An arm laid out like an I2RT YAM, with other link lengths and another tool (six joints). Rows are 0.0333 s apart.
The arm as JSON. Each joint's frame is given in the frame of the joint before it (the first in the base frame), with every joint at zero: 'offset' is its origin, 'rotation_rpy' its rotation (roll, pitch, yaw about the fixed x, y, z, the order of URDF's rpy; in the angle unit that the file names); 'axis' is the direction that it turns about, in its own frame. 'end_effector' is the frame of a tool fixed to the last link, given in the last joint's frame.
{
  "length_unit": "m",
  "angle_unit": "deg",
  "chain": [
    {
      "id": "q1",
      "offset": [
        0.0,
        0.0,
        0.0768
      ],
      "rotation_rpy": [
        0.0,
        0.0,
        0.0
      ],
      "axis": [
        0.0,
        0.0,
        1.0
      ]
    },
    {
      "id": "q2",
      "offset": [
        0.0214,
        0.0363,
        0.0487
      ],
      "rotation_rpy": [
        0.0,
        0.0,
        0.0
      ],
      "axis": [
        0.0,
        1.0,
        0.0
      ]
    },
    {
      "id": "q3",
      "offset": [
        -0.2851,
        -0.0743,
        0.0
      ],
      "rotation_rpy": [
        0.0,
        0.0,
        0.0
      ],
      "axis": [
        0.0,
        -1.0,
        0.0
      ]
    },
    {
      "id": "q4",
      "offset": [
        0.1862,
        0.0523,
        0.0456
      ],
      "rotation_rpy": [
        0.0,
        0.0,
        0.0
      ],
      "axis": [
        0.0,
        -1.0,
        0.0
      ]
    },
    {
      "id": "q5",
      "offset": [
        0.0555,
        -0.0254,
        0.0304
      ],
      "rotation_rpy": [
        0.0,
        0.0,
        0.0
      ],
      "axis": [
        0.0,
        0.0,
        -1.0
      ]
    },
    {
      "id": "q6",
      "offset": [
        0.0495,
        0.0,
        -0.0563
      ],
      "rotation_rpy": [
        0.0,
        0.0,
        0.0
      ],
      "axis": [
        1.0,
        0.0,
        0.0
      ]
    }
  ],
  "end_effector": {
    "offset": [
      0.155,
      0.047,
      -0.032
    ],
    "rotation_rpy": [
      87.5,
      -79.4,
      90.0
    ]
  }
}
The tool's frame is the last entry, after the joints.
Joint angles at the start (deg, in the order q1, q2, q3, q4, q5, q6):
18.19, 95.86, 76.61, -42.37, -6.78, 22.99
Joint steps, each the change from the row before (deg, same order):
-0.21, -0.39, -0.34, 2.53, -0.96, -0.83
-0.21, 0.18, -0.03, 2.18, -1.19, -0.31
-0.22, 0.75, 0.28, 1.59, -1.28, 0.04
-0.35, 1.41, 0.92, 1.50, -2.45, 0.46
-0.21, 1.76, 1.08, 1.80, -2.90, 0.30
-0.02, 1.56, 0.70, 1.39, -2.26, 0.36
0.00, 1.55, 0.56, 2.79, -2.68, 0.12
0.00, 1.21, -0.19, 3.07, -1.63, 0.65
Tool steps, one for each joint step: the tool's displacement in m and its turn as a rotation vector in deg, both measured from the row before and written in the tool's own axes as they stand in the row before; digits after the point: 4 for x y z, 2 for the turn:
0.0086, -0.0039, -0.0009, 1.37, 2.39, -0.87
0.0081, -0.0044, 0.0008, 1.45, 1.74, -0.34
0.0064, -0.0040, 0.0027, 1.36, 0.88, 0.07
0.0081, -0.0073, 0.0034, 2.42, 0.55, 0.57
0.0084, -0.0092, 0.0046, 2.95, 0.52, 0.22
0.0045, -0.0071, 0.0051, 2.31, 0.01, 0.22
0.0083, -0.0090, 0.0055, 2.98, 1.10, -0.42
0.0066, -0.0047, 0.0064, 1.94, 1.15, 0.09

